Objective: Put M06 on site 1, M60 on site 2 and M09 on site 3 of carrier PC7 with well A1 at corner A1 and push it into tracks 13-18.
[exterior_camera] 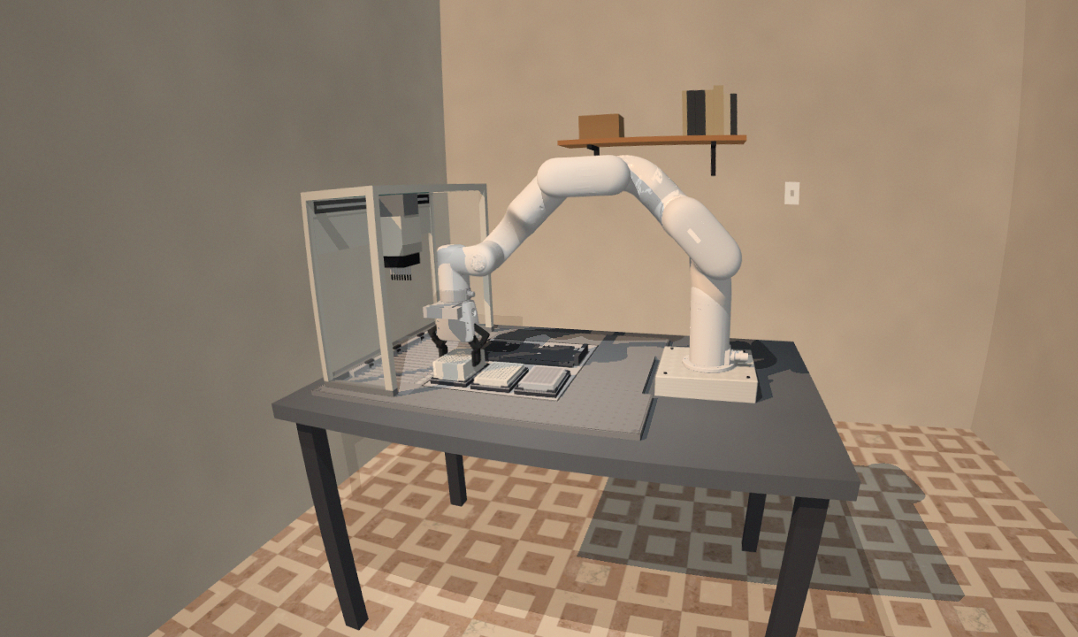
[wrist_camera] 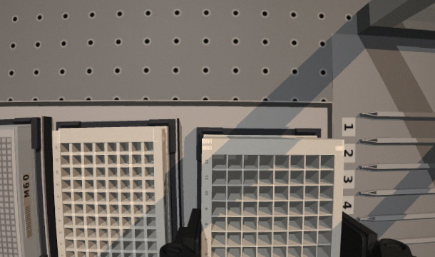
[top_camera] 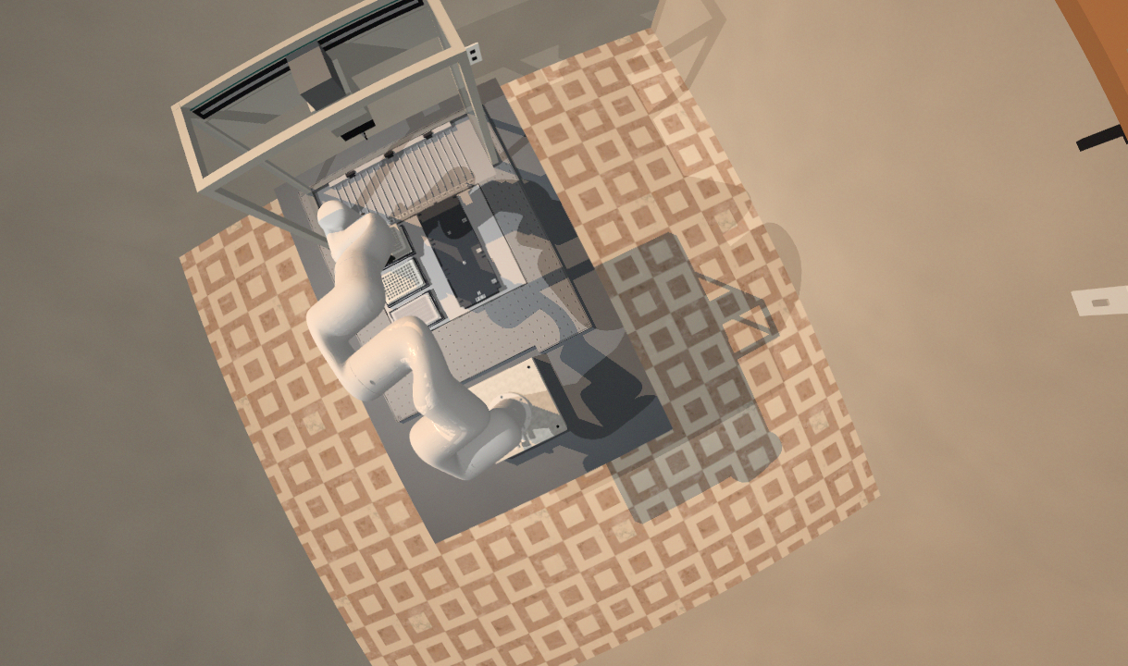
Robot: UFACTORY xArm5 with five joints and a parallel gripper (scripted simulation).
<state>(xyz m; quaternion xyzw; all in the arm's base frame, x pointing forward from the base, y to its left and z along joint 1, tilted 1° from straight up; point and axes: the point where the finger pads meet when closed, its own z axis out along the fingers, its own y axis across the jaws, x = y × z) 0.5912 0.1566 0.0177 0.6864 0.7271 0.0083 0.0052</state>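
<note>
Right now the deep-well block M09 is 10 mm below my hand. From my hand the other things lie so: plate carrier PC7 (190 mm to the right, 90 mm behind, 30 mm below); then white plate (110 mm behind, 20 mm below); then plate nest S3 (40 mm below).
</note>
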